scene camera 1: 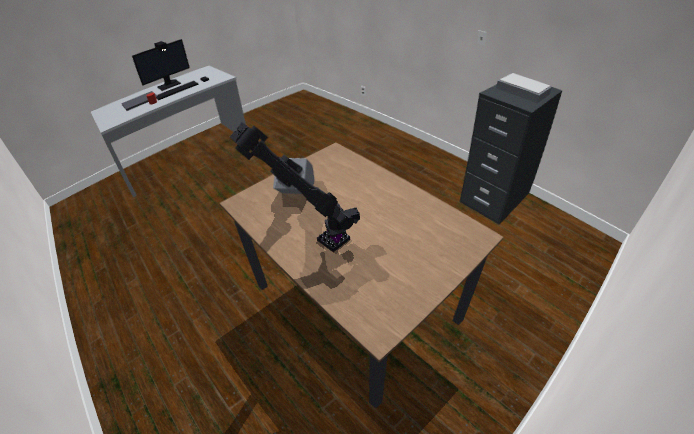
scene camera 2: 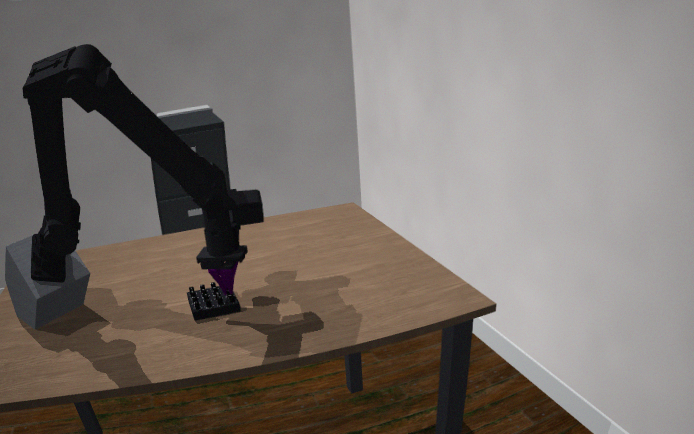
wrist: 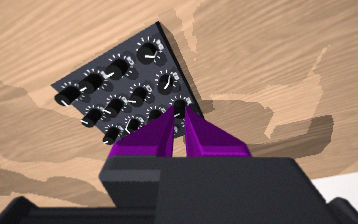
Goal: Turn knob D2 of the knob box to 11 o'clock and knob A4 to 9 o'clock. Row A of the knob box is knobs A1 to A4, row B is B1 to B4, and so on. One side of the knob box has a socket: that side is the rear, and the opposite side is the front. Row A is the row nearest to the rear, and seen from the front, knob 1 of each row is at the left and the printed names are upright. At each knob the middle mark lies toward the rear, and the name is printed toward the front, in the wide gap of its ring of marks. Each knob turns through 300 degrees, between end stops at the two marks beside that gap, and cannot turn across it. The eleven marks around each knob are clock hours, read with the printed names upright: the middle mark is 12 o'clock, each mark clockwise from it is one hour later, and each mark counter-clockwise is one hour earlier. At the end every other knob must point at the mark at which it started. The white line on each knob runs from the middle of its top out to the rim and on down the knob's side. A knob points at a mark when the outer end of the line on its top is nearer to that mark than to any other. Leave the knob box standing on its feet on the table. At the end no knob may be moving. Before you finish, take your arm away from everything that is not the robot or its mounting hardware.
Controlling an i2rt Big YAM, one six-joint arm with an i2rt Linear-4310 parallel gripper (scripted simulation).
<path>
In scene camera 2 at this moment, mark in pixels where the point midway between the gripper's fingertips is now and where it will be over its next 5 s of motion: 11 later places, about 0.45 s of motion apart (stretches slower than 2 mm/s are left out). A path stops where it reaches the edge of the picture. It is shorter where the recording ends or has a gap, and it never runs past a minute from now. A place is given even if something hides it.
My gripper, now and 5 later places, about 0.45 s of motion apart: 228, 293; 226, 284; 226, 278; 223, 264; 219, 230; 216, 224
</path>
